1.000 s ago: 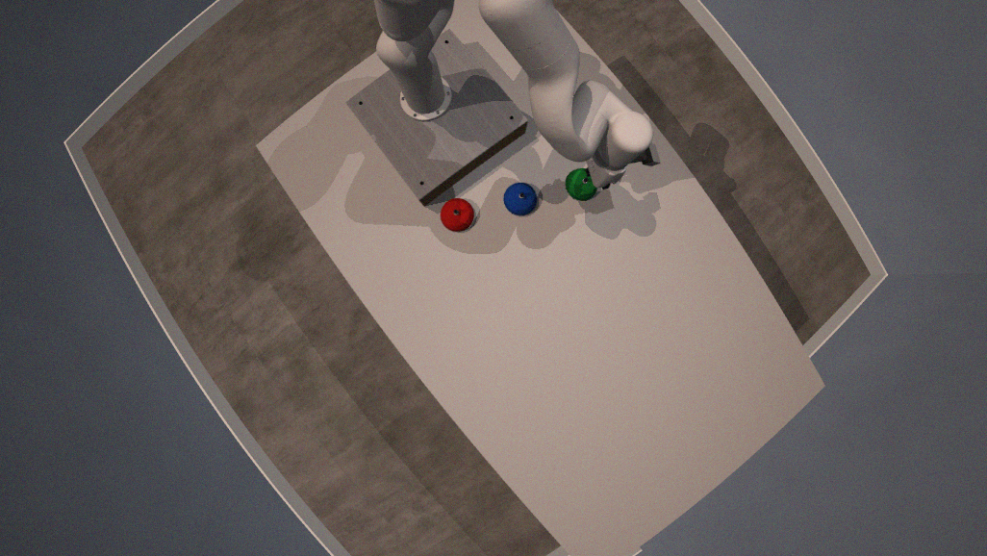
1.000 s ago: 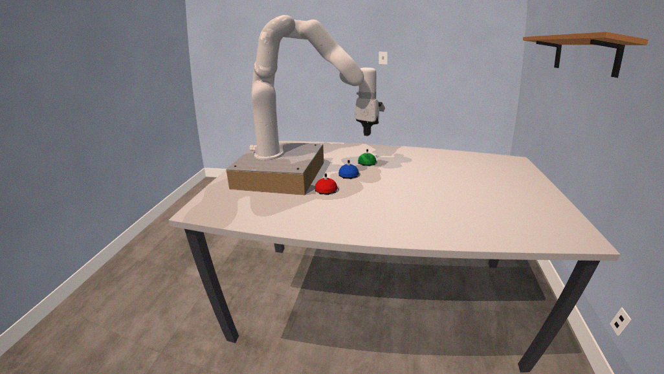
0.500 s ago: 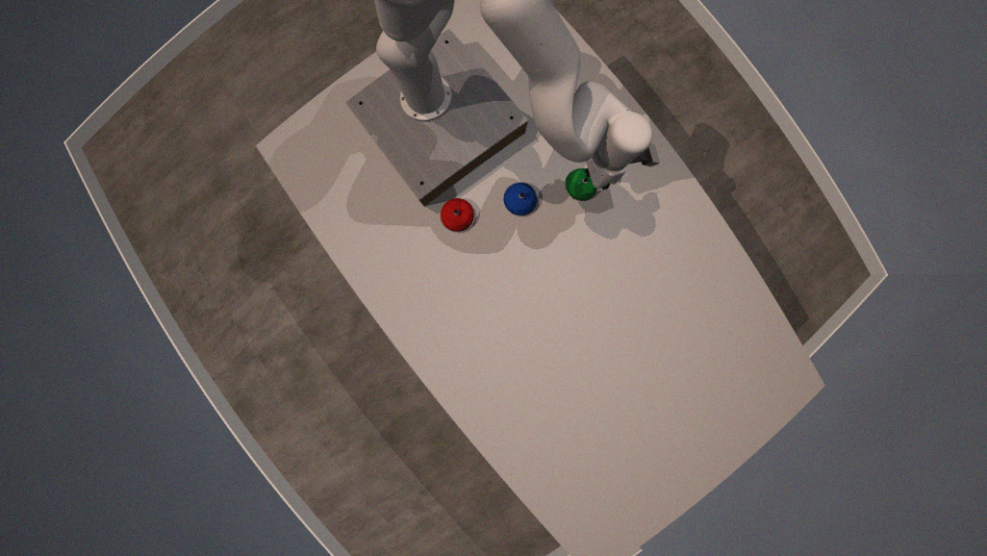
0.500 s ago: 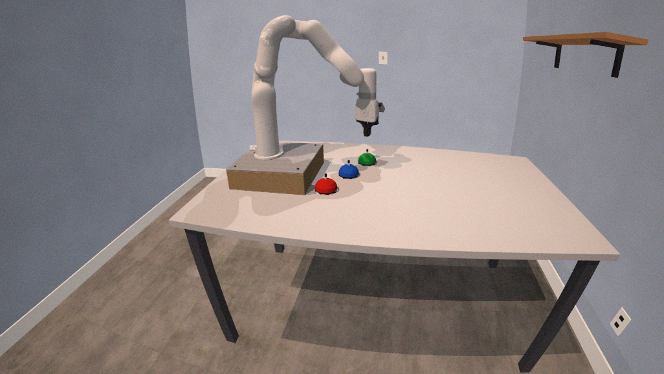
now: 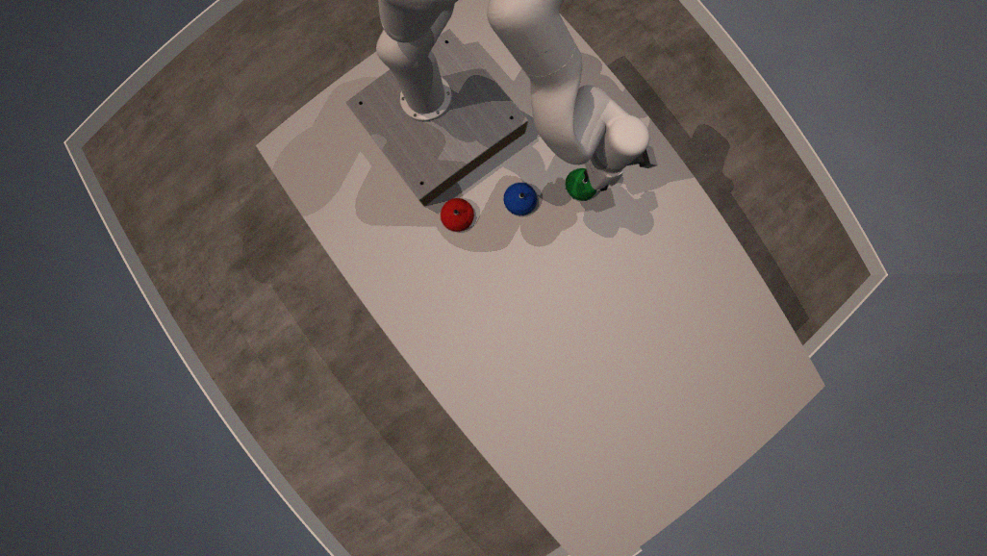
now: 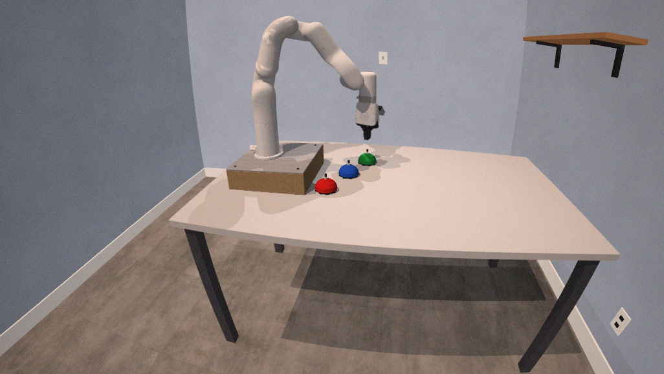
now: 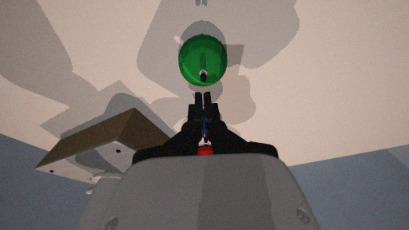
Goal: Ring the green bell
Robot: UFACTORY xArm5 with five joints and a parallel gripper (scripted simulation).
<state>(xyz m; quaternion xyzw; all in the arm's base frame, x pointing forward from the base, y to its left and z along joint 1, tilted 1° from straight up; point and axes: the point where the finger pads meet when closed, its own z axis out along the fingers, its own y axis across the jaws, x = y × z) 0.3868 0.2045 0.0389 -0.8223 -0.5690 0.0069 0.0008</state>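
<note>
Now: the green bell 9 cm below my hand. The rest, counted from my hand: blue bell: 6 cm behind, 15 cm to the right, 9 cm below; red bell: 11 cm behind, 30 cm to the right, 9 cm below.
</note>
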